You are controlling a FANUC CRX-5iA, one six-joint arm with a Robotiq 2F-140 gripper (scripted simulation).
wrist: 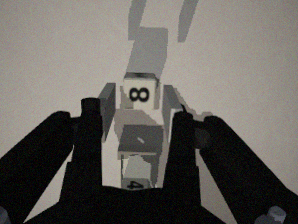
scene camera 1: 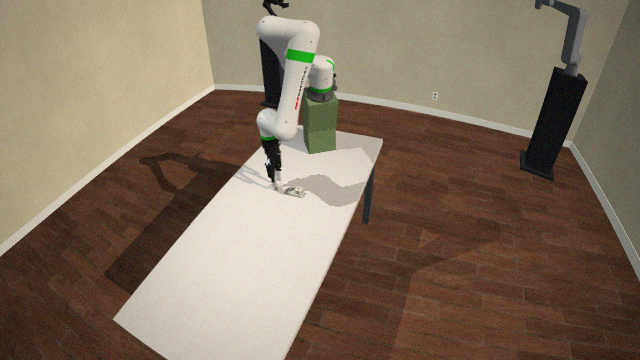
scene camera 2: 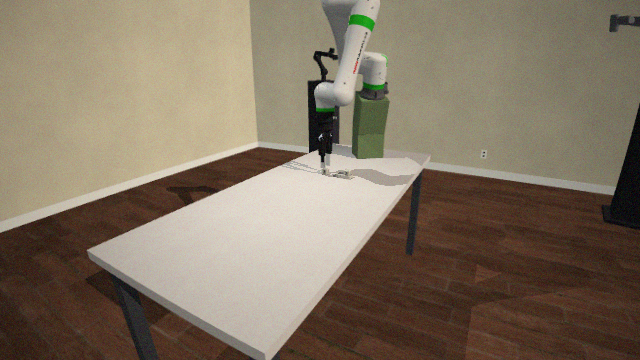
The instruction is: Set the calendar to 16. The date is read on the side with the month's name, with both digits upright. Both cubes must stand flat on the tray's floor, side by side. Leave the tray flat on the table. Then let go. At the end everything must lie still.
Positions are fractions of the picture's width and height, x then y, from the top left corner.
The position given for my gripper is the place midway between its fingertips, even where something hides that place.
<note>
I see my gripper (wrist: 0.47, 0.44) and a cube (wrist: 0.47, 0.40).
</note>
